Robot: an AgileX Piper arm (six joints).
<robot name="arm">
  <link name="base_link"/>
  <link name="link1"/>
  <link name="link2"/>
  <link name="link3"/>
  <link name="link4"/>
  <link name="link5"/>
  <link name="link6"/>
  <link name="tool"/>
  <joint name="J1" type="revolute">
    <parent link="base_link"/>
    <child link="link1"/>
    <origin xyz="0 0 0.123"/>
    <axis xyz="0 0 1"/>
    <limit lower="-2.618" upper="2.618"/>
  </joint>
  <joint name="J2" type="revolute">
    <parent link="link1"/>
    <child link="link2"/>
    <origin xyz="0 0 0" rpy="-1.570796 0 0"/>
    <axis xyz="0 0 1"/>
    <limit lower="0" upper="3.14"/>
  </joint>
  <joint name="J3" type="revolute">
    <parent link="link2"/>
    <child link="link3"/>
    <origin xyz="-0.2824 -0.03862 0"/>
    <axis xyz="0 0 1"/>
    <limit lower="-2.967" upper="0"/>
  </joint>
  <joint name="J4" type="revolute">
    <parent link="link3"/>
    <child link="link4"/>
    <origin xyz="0.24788 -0.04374 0" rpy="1.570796 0 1.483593"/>
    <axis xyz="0 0 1"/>
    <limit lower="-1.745" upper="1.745"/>
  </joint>
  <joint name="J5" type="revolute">
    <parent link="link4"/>
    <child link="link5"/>
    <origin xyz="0 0 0" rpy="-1.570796 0 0"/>
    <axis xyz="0 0 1"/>
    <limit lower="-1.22" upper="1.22"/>
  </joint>
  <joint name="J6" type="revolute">
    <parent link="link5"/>
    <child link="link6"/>
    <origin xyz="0 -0.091 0" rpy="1.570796 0 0"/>
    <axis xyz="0 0 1"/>
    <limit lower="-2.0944" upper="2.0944"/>
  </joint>
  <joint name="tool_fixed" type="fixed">
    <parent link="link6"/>
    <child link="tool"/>
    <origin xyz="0 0 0"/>
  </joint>
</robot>
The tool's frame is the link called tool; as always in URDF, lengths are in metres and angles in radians.
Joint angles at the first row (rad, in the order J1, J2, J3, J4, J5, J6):
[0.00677, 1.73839, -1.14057, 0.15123, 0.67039, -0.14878]
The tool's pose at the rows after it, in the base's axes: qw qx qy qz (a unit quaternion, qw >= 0); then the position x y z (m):
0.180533 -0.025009 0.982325 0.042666 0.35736 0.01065 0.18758
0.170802 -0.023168 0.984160 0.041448 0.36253 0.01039 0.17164
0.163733 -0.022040 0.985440 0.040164 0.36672 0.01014 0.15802
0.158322 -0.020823 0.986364 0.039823 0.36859 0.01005 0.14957
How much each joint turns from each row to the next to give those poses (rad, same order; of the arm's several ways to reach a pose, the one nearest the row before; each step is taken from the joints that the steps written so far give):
[-0.00001, 0.06351, -0.00446, 0.00000, -0.02627, -0.00001]
[0.00000, 0.04728, -0.00110, 0.00000, -0.02659, -0.00001]
[-0.00001, 0.04051, -0.00184, 0.00001, -0.02447, -0.00090]
[0.00001, 0.02399, -0.00002, 0.00089, -0.01307, 0.00002]

